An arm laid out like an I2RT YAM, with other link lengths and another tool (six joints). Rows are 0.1 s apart.
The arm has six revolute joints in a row. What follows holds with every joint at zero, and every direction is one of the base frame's.
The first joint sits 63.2 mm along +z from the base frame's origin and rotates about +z.
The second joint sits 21 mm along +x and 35.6 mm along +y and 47.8 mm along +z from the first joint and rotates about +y.
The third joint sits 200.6 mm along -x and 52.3 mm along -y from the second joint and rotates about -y.
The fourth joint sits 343 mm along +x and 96.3 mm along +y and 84 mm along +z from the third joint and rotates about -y.
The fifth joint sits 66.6 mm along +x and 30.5 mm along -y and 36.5 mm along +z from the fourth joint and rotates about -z.
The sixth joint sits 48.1 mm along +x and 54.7 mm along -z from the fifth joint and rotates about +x.
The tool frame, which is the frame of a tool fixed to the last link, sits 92 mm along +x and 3 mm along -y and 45 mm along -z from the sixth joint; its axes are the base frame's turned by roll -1.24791, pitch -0.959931 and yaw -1.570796 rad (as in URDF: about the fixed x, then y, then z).
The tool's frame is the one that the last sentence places.
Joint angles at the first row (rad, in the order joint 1, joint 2, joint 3, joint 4, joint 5, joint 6):
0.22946 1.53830 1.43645 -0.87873 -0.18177 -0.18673
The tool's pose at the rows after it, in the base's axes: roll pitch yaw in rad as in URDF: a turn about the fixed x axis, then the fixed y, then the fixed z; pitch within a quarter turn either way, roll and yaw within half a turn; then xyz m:
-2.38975 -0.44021 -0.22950 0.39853 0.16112 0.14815
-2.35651 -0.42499 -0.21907 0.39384 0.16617 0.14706
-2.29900 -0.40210 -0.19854 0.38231 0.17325 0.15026
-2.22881 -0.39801 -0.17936 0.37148 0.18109 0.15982
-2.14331 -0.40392 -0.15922 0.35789 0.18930 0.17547
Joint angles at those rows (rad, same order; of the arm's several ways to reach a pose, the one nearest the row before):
0.22984 1.53752 1.42040 -0.87987 -0.20238 -0.18902
0.23059 1.52266 1.40096 -0.87606 -0.24358 -0.19056
0.23022 1.48068 1.36509 -0.88216 -0.31567 -0.19665
0.23022 1.42806 1.33306 -0.88215 -0.39196 -0.20238
0.22908 1.35823 1.29911 -0.88408 -0.48084 -0.20733

